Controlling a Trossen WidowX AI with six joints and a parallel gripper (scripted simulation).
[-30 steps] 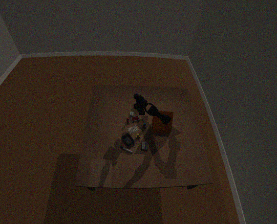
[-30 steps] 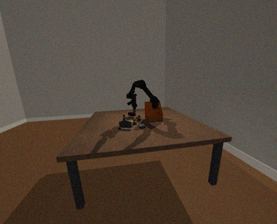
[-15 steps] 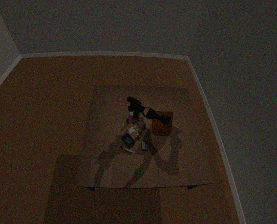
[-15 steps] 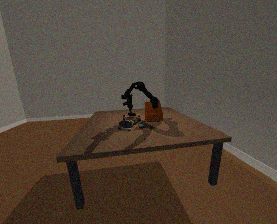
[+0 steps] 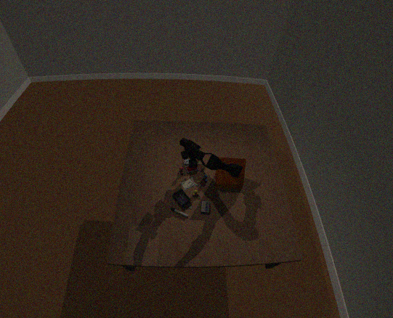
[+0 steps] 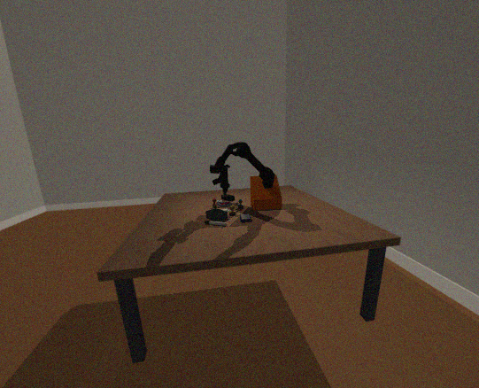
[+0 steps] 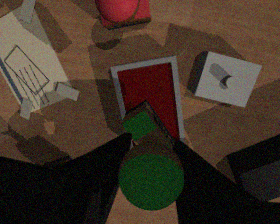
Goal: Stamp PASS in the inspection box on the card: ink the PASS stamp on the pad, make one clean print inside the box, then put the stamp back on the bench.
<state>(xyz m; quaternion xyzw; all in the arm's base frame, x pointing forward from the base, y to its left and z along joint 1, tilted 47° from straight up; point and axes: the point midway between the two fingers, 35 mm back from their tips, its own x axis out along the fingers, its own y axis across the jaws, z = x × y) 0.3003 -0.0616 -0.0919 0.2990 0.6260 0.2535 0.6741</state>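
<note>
Right now my gripper tip is 8 cm above the red ink pad. From my gripper tip the other things lie so: small grey bolt 9 cm behind, 8 cm below, 1 cm to the left; then green-knobbed stamp right at my gripper tip; then red-knobbed stamp 8 cm ahead, 6 cm below, 3 cm to the left.
</note>
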